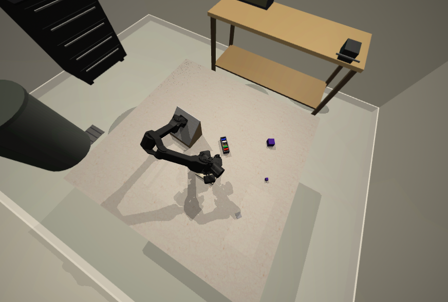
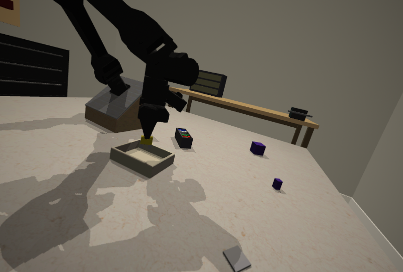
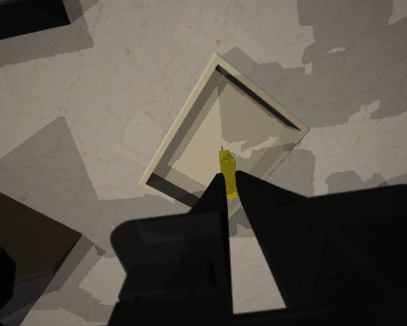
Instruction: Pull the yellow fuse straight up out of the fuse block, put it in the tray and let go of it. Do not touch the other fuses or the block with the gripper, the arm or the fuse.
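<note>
Now: the yellow fuse 1 cm below my gripper tip. Also, from my gripper tip: grey flat plate 30 cm ahead, 8 cm to the right, 7 cm below; then purple cube 45 cm to the left, 21 cm ahead, 5 cm below; then beige tray 6 cm below.
</note>
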